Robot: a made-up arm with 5 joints.
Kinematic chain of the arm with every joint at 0, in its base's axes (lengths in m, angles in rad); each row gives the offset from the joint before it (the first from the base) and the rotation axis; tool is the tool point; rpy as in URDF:
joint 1: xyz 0.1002 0 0.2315 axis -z
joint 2: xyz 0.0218 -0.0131 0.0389 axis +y
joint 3: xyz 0.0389 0 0.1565 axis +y
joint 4: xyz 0.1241 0 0.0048 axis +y
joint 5: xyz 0.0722 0.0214 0 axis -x
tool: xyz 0 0 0 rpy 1.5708 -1.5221 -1.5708
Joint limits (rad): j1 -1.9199..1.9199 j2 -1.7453..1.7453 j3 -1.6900..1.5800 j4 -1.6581..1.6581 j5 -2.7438..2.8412
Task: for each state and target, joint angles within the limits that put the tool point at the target. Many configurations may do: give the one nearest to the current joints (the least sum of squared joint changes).
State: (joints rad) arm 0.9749 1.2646 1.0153 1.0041 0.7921
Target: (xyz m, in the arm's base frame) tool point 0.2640 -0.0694 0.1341
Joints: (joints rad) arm 0.4474 1.0253 0.3080 0.6956 0.7921
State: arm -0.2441 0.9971 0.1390 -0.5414 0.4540
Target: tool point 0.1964 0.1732 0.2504
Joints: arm -1.0219 0.2258 0.9495 -0.3880 0.4540
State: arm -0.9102 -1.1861 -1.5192 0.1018 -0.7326
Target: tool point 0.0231 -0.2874 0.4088
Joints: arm -1.3366 -1.1545 -1.6900 -0.1890 -0.7326
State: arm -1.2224 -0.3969 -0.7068 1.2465 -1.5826
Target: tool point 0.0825 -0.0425 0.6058
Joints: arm -1.3574 -0.6179 -1.2102 0.6570 -1.5826
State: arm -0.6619 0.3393 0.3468 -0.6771 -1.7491
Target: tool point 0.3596 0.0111 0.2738
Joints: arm -0.0108 0.4001 0.5780 -0.6196 -1.7491
